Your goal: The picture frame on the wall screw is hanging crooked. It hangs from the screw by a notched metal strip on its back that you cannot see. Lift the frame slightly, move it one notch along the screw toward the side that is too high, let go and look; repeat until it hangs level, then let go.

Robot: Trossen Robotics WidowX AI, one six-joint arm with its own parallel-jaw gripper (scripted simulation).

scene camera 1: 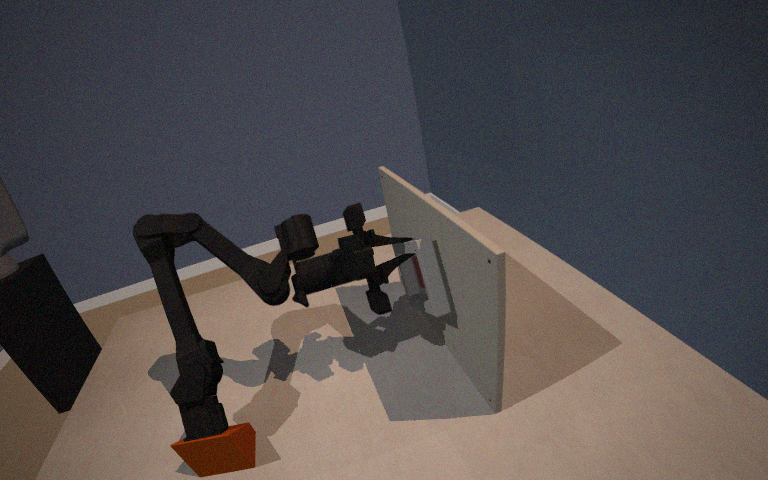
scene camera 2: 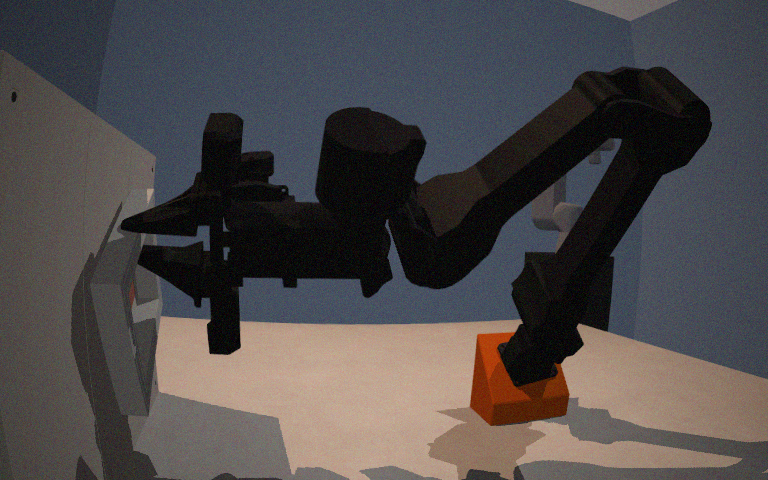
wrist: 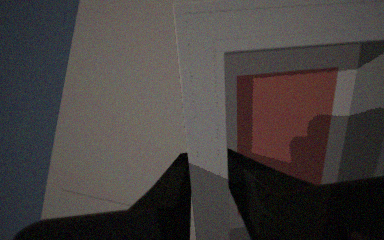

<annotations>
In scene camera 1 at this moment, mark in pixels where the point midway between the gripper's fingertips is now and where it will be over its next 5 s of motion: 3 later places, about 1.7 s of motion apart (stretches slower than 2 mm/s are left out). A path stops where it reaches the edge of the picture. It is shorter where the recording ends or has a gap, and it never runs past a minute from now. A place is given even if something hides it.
The gripper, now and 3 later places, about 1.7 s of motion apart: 413, 245; 359, 265; 339, 266; 391, 255
</annotations>
